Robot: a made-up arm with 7 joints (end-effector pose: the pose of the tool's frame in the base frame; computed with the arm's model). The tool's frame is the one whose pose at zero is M.
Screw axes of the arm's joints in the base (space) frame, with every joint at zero. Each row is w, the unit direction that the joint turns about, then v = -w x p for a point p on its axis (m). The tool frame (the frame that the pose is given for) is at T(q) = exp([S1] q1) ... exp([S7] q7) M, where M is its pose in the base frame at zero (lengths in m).
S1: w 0 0 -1 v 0 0 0
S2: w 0 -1 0 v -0.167 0 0.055
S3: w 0 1 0 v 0.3 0 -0.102
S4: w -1 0 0 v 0 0.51 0.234
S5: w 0 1 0 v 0.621 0 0.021
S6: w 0 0 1 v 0.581 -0.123 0
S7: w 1 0 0 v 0 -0.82 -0.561
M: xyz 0.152 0.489 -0.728 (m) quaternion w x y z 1 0 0 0
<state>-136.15 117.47 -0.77 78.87 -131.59 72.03 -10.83</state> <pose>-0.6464 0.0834 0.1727 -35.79 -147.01 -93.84</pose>
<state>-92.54 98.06 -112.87 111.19 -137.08 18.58 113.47</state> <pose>-0.3138 -0.4004 0.1683 -27.27 -122.01 -5.19</pose>
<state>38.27 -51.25 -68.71 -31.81 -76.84 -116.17 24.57</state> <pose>0.4791 0.4376 -0.2813 -103.14 88.93 94.96</pose>
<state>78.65 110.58 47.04 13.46 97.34 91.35 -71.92</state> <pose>0.6488 -0.3721 -0.3502 -38.63 4.88 2.13</pose>
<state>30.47 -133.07 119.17 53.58 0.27 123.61 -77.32</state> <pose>0.4902 0.0130 0.3015 -175.88 -1.32 29.24</pose>
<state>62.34 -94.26 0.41 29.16 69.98 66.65 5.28</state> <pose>-0.0823 0.9292 -0.1414 130.14 108.39 4.99</pose>
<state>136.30 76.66 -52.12 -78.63 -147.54 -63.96 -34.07</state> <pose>0.2477 -0.1621 -0.2307 33.22 -160.17 57.25</pose>
